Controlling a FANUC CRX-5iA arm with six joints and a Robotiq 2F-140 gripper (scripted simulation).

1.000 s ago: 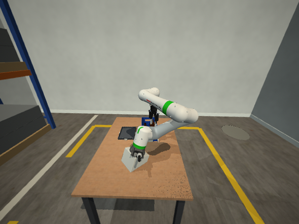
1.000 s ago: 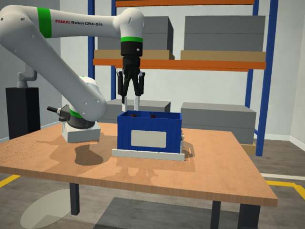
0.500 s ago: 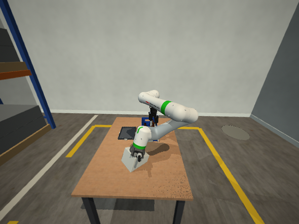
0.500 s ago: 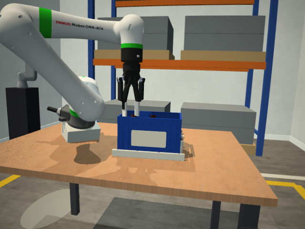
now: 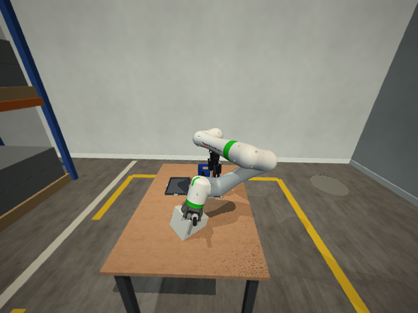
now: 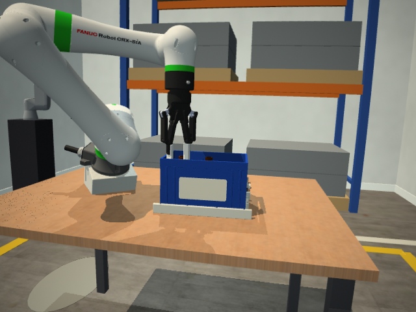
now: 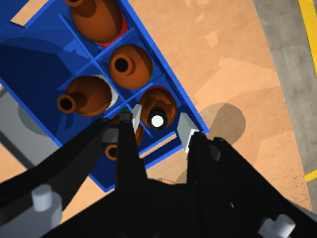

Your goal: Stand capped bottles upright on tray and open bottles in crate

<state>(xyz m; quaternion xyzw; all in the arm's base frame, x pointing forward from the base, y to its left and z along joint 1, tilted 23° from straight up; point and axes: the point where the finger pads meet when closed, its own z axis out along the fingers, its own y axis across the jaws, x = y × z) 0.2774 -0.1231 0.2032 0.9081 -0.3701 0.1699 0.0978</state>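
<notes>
Now: hand 9 cm above the brown capped bottle. Also, from my hand: blue crate (9 cm ahead, 4 cm to the left, 10 cm below); then dark tray (12 cm ahead, 32 cm to the left, 17 cm below); then open bottle (9 cm ahead, 9 cm to the left, 9 cm below).
</notes>
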